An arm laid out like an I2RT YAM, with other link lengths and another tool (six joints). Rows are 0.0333 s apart.
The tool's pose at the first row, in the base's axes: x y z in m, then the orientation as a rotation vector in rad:
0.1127 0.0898 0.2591 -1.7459 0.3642 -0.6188
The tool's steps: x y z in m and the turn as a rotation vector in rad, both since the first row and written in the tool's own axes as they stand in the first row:
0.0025 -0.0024 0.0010 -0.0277 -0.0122 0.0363
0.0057 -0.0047 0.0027 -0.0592 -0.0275 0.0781
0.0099 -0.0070 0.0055 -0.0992 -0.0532 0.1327
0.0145 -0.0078 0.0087 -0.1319 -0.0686 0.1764
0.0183 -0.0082 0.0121 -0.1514 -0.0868 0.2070
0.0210 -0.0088 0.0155 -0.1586 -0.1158 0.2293
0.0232 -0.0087 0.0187 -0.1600 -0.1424 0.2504
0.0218 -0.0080 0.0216 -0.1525 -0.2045 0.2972
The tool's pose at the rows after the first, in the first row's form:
0.1151 0.0899 0.2618 -1.7650 0.3968 -0.5793
0.1185 0.0901 0.2644 -1.7861 0.4333 -0.5321
0.1234 0.0906 0.2670 -1.8125 0.4763 -0.4648
0.1289 0.0909 0.2682 -1.8320 0.5146 -0.4148
0.1339 0.0916 0.2688 -1.8435 0.5347 -0.3733
0.1380 0.0930 0.2694 -1.8485 0.5354 -0.3297
0.1417 0.0943 0.2692 -1.8476 0.5344 -0.2901
0.1423 0.0972 0.2678 -1.8350 0.5258 -0.2012

